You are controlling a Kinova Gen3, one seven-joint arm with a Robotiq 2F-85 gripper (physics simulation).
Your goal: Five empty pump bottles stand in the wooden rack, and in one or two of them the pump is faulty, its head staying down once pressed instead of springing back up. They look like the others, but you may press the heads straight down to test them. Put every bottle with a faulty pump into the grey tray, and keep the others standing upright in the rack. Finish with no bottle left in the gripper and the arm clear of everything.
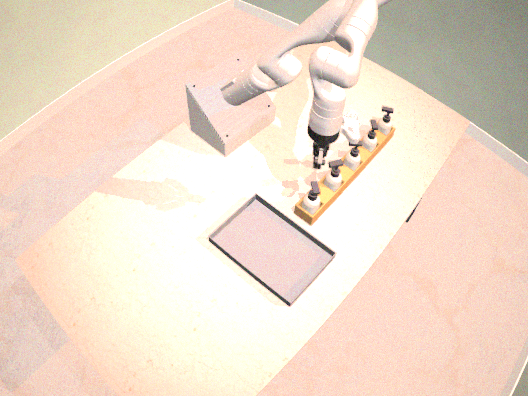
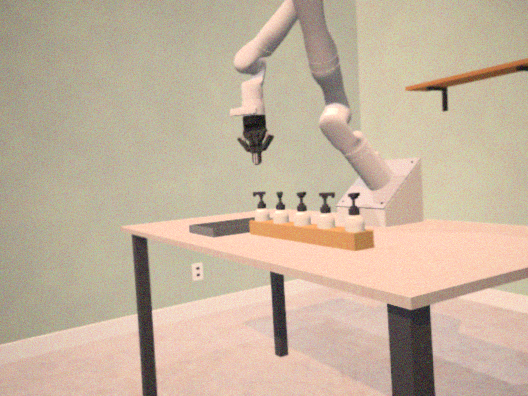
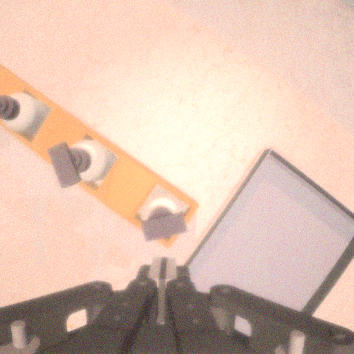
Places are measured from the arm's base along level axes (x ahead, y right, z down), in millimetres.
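Pixels of known places: gripper, fingertip midpoint: [image 1: 316, 167] [image 2: 257, 164] [image 3: 163, 271]; arm's base, origin of the base link: [image 1: 234, 92] [image 2: 379, 181].
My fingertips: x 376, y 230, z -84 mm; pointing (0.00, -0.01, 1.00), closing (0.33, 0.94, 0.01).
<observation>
Ahead of a thing's pixels: the offset from my fingertips to its middle. Level surfaces: height alone.
Five white pump bottles with dark heads stand upright in the wooden rack @(dx +55, dy -226, dz +207 mm) [image 1: 303, 215] [image 2: 310, 235] [image 3: 130, 187]. The bottle nearest the tray @(dx +3, dy -11, dz +159 mm) [image 1: 312, 201] [image 2: 261, 215] [image 3: 161, 205] is at the rack's end; the second bottle @(dx +29, dy -119, dz +159 mm) [image 1: 334, 179] [image 2: 281, 216] [image 3: 100, 160] stands beside it. The middle bottle @(dx +55, dy -227, dz +159 mm) [image 1: 353, 159] [image 2: 302, 218], fourth bottle @(dx +82, dy -332, dz +159 mm) [image 1: 370, 141] [image 2: 326, 220] and far end bottle @(dx +107, dy -440, dz +159 mm) [image 1: 385, 125] [image 2: 355, 223] follow. All heads look raised. The grey tray @(dx -38, dy +153, dz +214 mm) [image 1: 270, 250] [image 2: 225, 229] [image 3: 270, 235] is empty. My gripper [image 1: 317, 165] [image 2: 256, 161] [image 3: 163, 271] is shut, empty, pointing down above the heads' level near the rack's tray end.
The robot's grey base [image 1: 240, 125] [image 2: 405, 195] stands on the table @(dz +229 mm) [image 1: 150, 280] [image 2: 450, 255], on the opposite side of the rack from the open room. The tray lies close to the rack's near end. A wooden wall shelf [image 2: 470, 79] is high at the right.
</observation>
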